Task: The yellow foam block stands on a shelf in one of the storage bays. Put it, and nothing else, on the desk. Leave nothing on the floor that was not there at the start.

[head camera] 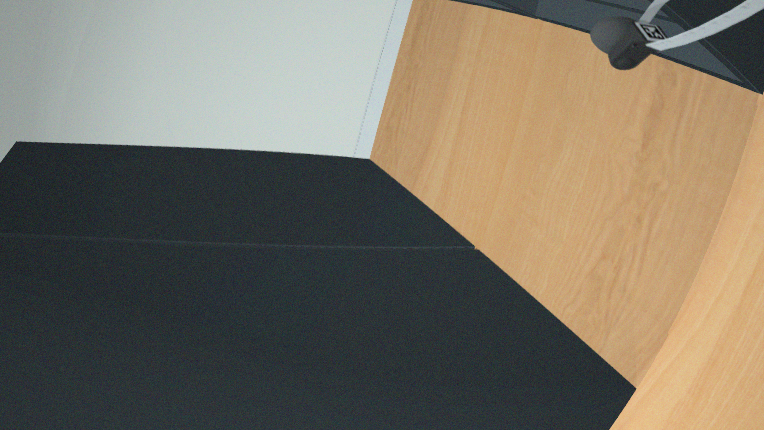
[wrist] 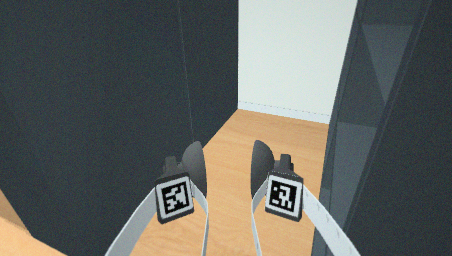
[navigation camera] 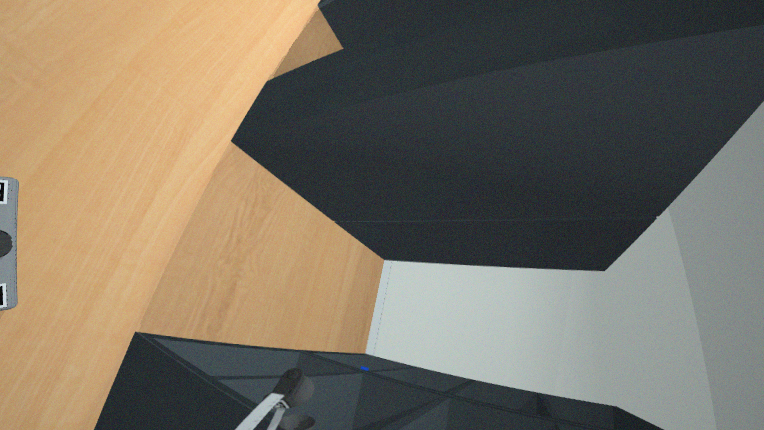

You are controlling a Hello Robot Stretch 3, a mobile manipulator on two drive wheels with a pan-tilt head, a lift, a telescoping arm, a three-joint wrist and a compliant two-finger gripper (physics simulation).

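My gripper is open, with bare space between its two dark fingertips in the wrist view. It hangs over the wooden floor, between a tall dark panel on the left and the dark storage shelving on the right. In the head camera view part of the gripper shows at the top right. The yellow foam block does not show in these views. The desk cannot be made out in them.
Dark storage shelving stands close beside the gripper. A small blue object is in it. A tall dark unit stands opposite. A pale wall rises behind the wooden floor.
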